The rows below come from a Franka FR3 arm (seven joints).
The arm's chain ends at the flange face. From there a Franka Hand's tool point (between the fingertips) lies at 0.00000 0.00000 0.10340 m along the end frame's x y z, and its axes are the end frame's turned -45 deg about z.
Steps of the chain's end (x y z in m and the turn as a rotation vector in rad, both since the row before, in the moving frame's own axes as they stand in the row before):
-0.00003 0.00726 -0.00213 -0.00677 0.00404 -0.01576
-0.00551 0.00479 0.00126 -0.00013 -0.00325 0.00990
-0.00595 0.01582 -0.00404 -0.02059 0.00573 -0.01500
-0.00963 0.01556 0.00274 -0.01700 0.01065 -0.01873
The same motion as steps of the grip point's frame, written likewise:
-0.00535 0.00590 -0.00213 -0.00764 -0.00193 -0.01576
-0.00753 -0.00074 0.00126 0.00221 -0.00239 0.00990
-0.01647 0.00891 -0.00406 -0.01861 -0.01051 -0.01500
-0.01826 0.00622 0.00272 -0.01955 -0.00449 -0.01873

